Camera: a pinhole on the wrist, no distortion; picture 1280 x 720 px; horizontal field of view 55.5 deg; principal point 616.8 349.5 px. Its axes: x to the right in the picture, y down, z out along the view. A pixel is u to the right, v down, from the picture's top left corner.
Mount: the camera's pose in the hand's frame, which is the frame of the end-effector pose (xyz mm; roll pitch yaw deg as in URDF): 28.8 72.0 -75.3 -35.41 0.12 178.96
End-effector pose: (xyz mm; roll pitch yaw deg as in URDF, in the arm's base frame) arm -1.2 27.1 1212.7 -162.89 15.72 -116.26
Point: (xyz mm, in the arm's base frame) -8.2 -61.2 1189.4
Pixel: 60 672
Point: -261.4 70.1 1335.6
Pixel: behind the camera
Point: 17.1 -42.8 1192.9
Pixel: 349 691
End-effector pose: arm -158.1 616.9 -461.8 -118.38 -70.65 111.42
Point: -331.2 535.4 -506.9
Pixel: 916 307
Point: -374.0 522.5 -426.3
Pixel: 596 372
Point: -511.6 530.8 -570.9
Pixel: 917 56
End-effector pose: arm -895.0 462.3 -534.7 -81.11 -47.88 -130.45
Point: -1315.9 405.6 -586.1
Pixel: behind the camera
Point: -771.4 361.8 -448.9
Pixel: 453 98
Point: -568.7 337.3 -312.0
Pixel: 463 236
